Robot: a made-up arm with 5 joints. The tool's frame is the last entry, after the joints. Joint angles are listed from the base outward. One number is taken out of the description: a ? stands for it. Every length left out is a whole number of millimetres.
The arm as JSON. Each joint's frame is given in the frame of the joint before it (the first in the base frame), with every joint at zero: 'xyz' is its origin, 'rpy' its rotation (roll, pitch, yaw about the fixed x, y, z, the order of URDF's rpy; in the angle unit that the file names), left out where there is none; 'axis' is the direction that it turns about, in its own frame. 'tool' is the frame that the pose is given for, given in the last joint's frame.
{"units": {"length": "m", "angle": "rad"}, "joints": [
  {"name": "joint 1", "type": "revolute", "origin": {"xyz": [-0.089, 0.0, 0.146]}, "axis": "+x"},
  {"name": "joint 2", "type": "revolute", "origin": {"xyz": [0.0, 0.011, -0.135]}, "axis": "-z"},
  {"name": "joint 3", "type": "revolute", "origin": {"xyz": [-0.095, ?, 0.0]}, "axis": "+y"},
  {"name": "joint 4", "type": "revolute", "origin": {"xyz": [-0.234, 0.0, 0.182]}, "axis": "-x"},
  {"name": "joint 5", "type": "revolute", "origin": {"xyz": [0.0, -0.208, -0.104]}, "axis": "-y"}
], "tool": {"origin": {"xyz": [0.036, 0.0, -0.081]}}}
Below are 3 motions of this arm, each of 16 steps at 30 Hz.
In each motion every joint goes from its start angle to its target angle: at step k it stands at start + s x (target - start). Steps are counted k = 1, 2, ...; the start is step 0. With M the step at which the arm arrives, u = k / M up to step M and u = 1 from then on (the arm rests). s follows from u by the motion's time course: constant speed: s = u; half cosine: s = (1 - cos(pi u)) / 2; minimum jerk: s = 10 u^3 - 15 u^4 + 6 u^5.
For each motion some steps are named. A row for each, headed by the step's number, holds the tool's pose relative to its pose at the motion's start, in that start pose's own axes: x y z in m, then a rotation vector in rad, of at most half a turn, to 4 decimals.
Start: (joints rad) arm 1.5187 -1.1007 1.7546 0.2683 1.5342
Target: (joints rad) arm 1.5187 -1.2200 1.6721 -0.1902 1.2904
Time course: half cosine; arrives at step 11
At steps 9, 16:
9: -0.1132 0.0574 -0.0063 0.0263 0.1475 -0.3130
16: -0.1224 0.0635 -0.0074 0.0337 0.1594 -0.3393

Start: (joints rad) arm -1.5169 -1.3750 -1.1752 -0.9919 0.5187
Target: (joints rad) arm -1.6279 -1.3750 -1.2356 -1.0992 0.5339
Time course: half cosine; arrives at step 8
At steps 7, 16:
7: -0.0051 0.0319 0.0004 0.0675 0.0256 -0.0745
16: -0.0052 0.0332 0.0004 0.0701 0.0266 -0.0776

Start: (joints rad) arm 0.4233 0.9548 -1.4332 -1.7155 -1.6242
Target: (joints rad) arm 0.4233 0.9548 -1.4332 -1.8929 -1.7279
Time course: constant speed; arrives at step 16
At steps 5, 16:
5: 0.0087 0.0077 -0.0005 -0.0039 0.0324 0.0553
16: 0.0261 0.0257 -0.0014 -0.0186 0.1034 0.1765

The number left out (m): 0.245
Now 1 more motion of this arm.
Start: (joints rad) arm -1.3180 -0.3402 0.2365 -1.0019 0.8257
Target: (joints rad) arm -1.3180 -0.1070 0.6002 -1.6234 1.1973
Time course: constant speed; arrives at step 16
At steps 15, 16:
15: 0.0091 0.1711 -0.1058 0.0307 -0.4338 -0.7732
16: 0.0142 0.1823 -0.1131 0.0252 -0.4676 -0.8265

